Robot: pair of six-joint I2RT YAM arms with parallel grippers.
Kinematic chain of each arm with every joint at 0, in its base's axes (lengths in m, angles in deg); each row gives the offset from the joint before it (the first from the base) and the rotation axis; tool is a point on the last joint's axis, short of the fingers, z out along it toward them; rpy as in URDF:
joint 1: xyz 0 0 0.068 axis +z
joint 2: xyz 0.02 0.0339 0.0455 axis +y
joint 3: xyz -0.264 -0.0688 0 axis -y
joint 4: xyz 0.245 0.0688 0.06 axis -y
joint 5: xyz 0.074 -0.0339 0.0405 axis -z
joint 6: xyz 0.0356 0 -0.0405 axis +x
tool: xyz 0 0 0 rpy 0 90 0
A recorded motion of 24 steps. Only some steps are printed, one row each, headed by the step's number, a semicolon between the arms.
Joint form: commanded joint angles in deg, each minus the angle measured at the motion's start. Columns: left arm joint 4, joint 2, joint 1, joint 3, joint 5, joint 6; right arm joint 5, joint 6, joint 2, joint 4, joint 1, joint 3.
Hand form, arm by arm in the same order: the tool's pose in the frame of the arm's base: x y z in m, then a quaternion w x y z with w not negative. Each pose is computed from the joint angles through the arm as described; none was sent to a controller.
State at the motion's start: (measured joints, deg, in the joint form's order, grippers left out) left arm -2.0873 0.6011 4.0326 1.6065 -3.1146 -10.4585; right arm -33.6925 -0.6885 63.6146 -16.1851 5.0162 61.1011
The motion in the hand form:
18: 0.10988 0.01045 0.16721 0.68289 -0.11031 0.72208 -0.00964; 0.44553 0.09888 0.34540 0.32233 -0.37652 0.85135 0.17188
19: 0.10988 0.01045 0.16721 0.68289 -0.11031 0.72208 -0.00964; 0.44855 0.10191 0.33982 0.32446 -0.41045 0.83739 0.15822
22: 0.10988 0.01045 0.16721 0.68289 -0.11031 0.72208 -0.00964; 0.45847 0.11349 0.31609 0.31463 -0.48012 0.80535 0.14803
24: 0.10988 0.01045 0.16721 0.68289 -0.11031 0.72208 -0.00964; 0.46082 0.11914 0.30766 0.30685 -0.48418 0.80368 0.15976
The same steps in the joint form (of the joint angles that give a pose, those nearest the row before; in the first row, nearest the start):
18: -1.70 -0.31 0.24 -1.38 -0.48 0.72; 6.95 -28.00 59.10 -47.76 5.49 70.38
19: -1.70 -0.31 0.24 -1.38 -0.48 0.72; 7.32 -32.41 59.87 -47.43 5.81 70.38
22: -1.70 -0.31 0.24 -1.38 -0.48 0.72; 6.73 -41.18 62.99 -46.97 6.93 70.38
24: -1.70 -0.31 0.24 -1.38 -0.48 0.72; 5.81 -41.18 64.09 -46.97 7.48 70.38

